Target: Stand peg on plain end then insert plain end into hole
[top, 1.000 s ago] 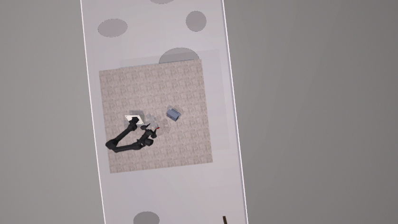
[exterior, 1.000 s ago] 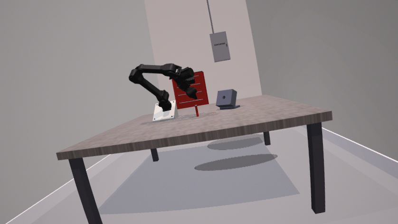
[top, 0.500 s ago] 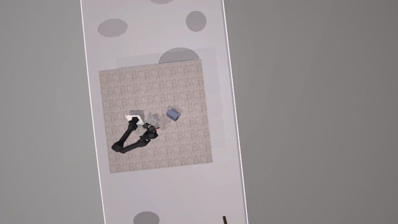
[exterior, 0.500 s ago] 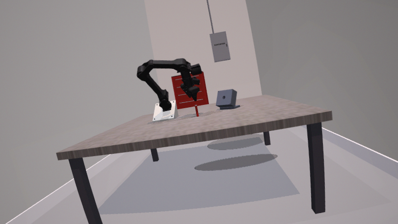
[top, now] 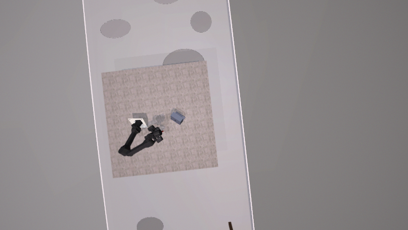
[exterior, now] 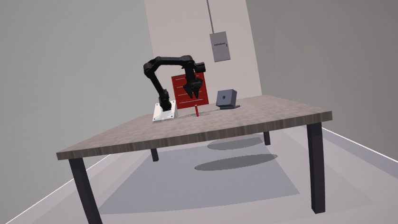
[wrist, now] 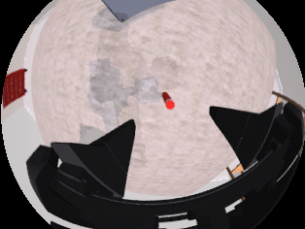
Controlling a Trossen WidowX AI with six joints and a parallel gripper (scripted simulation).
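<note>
Now: the red peg 60 mm below my gripper tip. Also, from my gripper tip: sloped panel: 200 mm ahead, 140 mm to the left, 50 mm below.
</note>
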